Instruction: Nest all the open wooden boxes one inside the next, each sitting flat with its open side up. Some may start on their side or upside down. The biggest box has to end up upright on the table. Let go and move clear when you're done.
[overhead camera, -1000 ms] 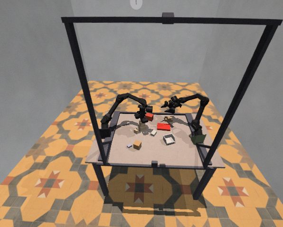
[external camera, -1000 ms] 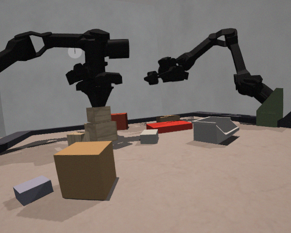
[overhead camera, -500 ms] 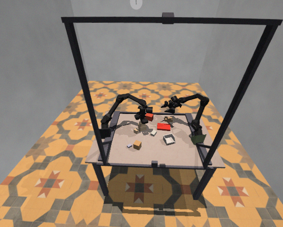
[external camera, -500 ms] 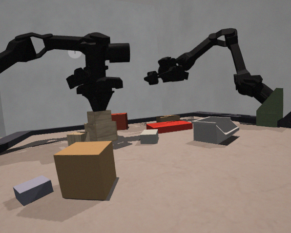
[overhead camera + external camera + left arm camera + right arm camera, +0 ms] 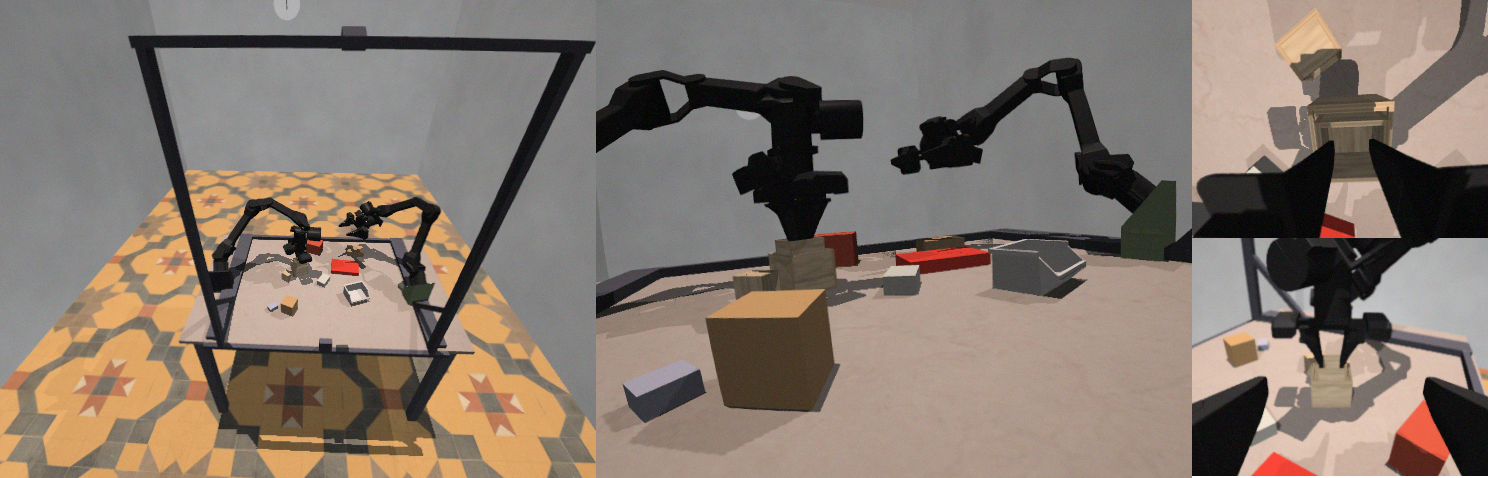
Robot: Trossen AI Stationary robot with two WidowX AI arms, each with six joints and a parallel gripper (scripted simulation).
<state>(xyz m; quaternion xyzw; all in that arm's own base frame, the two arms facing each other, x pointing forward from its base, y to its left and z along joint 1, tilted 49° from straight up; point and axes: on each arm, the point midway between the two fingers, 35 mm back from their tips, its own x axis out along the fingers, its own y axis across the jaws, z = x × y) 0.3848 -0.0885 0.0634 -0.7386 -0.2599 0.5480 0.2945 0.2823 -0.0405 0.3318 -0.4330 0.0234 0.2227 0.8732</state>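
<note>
My left gripper is now 70 mm past the small wooden box, 70 mm above it and 60 mm to the right of it. The rest, counted from my left hand: orange cube (260 mm behind, 70 mm below, 20 mm to the left); white block (130 mm to the right, 80 mm below, 70 mm behind); flat red block (240 mm to the right, 80 mm below, 40 mm ahead).
</note>
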